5 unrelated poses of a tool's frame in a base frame.
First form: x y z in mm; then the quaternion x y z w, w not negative.
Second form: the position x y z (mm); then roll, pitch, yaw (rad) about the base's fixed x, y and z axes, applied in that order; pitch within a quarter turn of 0, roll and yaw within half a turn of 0. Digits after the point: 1 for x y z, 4 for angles.
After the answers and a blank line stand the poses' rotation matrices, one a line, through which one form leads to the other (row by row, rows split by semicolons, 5 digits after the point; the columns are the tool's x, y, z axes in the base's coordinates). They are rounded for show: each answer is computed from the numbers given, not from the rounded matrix.
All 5 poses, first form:
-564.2 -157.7 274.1 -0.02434 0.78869 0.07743 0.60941
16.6 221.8 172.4 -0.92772 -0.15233 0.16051 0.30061
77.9 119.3 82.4 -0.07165 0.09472 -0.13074 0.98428
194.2 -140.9 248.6 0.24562 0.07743 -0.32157 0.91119
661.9 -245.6 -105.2 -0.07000 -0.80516 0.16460 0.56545
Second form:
-564.2 -157.7 274.1 2.7810 1.3056 2.9264
16.6 221.8 172.4 -2.4729 0.2077 0.3979
77.9 119.3 82.4 -0.1690 0.1685 -0.2784
194.2 -140.9 248.6 0.4300 0.3037 -0.6117
661.9 -245.6 -105.2 -2.2981 -1.0919 2.4359

-0.25605 -0.13277 0.95750; 0.05598 0.98682 0.15180; -0.96504 0.09247 -0.24525
0.90206 0.18614 -0.38940; 0.37914 -0.77286 0.50886; -0.20623 -0.60667 -0.76774
0.94787 0.24379 0.20520; -0.27094 0.95555 0.11628; -0.16773 -0.16581 0.97179
0.78119 0.62406 -0.01686; -0.54799 0.67253 -0.49741; -0.29908 0.39782 0.86735
-0.35074 -0.07342 -0.93359; 0.29887 0.93601 -0.18589; 0.88750 -0.34422 -0.30635

